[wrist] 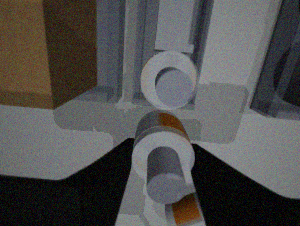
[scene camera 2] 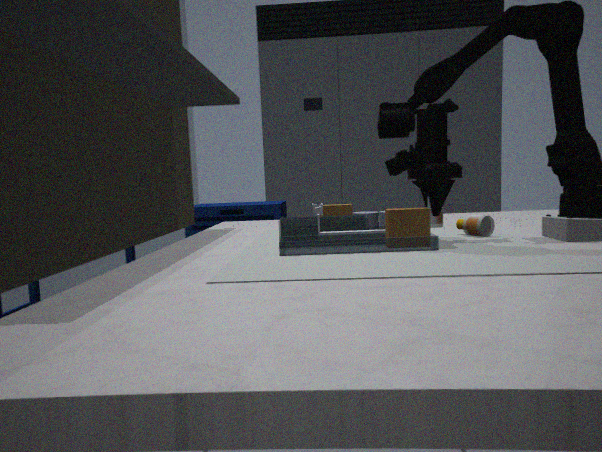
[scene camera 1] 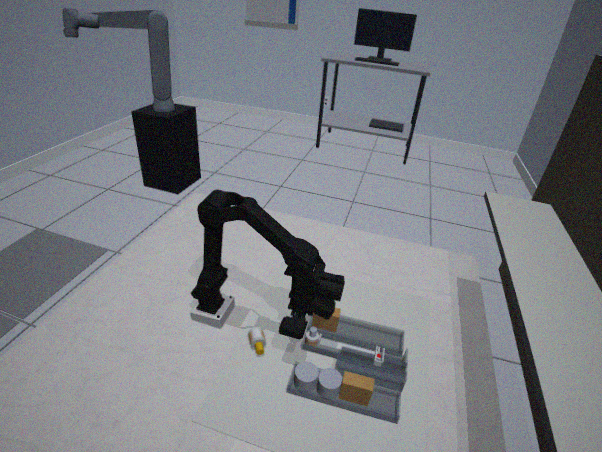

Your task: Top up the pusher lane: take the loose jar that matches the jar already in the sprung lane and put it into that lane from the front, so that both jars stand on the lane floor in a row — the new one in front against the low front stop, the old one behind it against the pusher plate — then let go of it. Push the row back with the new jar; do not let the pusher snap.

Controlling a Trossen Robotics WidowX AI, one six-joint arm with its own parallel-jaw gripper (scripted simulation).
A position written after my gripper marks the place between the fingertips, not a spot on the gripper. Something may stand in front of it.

Observation:
I see my gripper (scene camera 2: pixel 432 215), a sprung lane (scene camera 1: pixel 393 371) and a shelf unit (scene camera 1: pixel 547 277).
My gripper shows as well in the wrist view (wrist: pixel 161 146) and in scene camera 1 (scene camera 1: pixel 298 328). The sprung lane also shows in scene camera 2 (scene camera 2: pixel 339 222). The shelf unit shows as well in scene camera 2 (scene camera 2: pixel 133 50).

